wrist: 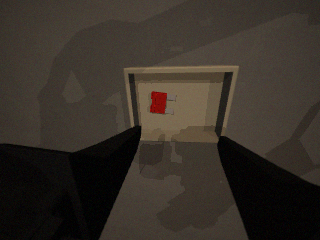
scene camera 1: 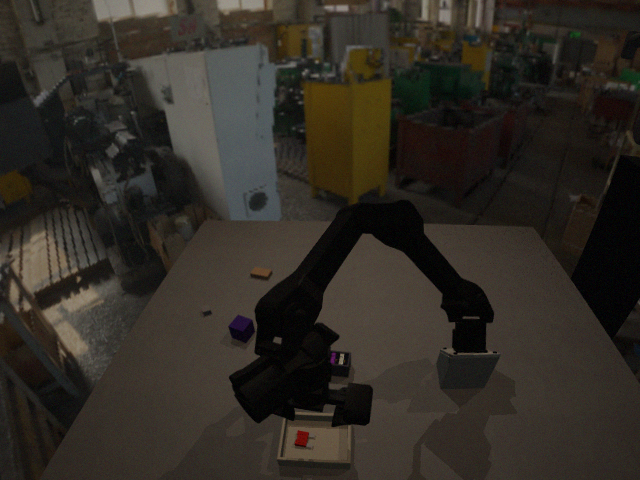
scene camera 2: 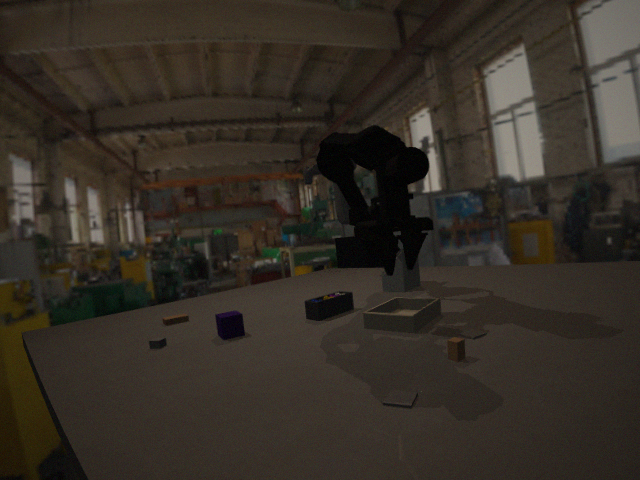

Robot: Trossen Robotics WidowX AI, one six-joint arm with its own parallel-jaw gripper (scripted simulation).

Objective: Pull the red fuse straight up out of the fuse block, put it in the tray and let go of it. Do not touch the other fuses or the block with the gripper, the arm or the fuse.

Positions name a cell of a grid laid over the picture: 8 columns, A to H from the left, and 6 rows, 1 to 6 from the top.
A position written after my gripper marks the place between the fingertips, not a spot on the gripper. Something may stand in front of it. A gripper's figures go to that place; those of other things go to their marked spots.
My gripper (wrist: E4) is 0.11 m from the lens. A tray (wrist: F3) is 0.20 m from the lens.
